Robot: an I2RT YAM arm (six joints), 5 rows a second.
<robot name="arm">
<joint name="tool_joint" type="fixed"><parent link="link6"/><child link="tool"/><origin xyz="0 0 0" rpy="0 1.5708 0"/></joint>
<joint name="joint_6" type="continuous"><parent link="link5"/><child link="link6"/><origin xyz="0.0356 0 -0.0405" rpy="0 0 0"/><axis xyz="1 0 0"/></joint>
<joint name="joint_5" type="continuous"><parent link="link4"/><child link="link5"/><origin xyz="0.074 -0.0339 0.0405" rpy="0 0 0"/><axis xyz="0 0 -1"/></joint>
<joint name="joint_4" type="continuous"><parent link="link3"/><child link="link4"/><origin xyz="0.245 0.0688 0.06" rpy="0 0 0"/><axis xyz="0 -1 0"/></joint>
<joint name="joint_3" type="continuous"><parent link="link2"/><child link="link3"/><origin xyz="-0.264 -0.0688 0" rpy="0 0 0"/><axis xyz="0 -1 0"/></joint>
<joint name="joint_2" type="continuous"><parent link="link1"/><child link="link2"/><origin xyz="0.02 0.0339 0.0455" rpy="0 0 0"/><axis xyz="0 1 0"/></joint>
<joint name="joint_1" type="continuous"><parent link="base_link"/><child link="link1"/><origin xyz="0 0 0.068" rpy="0 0 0"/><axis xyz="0 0 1"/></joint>
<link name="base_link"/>
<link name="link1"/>
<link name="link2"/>
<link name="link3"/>
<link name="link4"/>
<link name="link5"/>
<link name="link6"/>
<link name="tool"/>
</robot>
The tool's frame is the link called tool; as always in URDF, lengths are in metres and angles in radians. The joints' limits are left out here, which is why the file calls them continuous.
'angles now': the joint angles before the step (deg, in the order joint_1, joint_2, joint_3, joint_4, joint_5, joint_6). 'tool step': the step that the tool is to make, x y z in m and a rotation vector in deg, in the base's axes. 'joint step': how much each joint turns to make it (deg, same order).
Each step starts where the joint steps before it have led.
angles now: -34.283, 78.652, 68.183, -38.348, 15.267, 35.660
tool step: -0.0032, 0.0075, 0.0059, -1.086, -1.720, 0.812
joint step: 0.887, -2.094, -0.860, 0.774, 0.009, 0.096
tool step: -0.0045, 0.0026, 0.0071, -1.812, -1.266, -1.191
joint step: 0.121, -1.591, -0.187, 0.543, 1.501, 0.386
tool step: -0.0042, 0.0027, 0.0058, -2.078, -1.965, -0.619
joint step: 0.113, -1.809, -0.856, 1.823, 0.986, 0.024
